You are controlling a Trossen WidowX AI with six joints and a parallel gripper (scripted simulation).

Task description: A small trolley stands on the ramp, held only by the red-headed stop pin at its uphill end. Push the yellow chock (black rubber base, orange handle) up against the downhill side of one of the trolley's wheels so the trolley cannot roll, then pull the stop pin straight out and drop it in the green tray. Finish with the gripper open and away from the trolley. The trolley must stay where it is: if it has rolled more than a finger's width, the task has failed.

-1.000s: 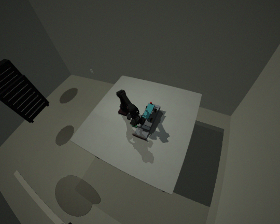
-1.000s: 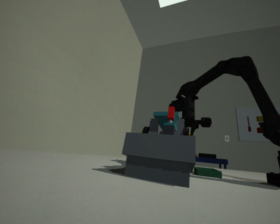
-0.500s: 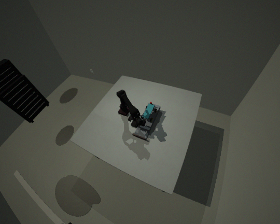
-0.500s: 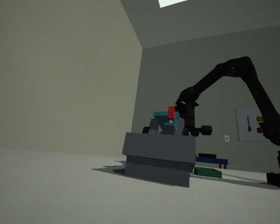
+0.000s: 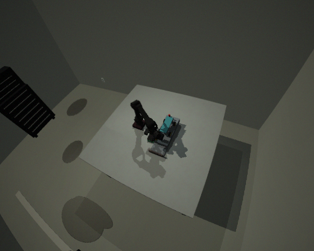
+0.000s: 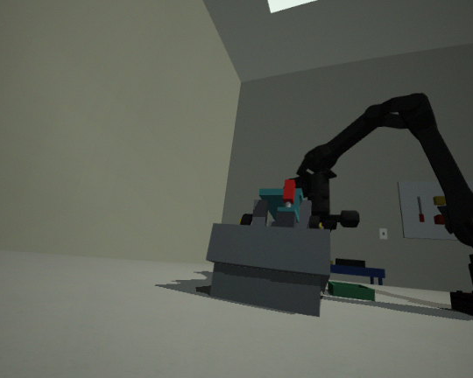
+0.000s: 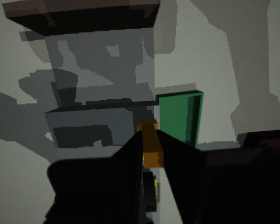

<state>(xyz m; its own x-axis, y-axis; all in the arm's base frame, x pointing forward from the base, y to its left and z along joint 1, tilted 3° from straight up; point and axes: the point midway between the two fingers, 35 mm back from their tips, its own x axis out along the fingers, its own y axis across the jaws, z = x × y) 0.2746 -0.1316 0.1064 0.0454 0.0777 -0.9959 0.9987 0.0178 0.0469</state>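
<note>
The red-headed stop pin is 30 mm ahead of my gripper tip, 270 mm to the left of it and 50 mm above it. Also, from my gripper tip: grey ramp block: 50 mm ahead, 150 mm to the left, 40 mm below; yellow chock: 20 mm to the left; brown stop bar: 60 mm ahead, 120 mm to the right, 60 mm below.
</note>
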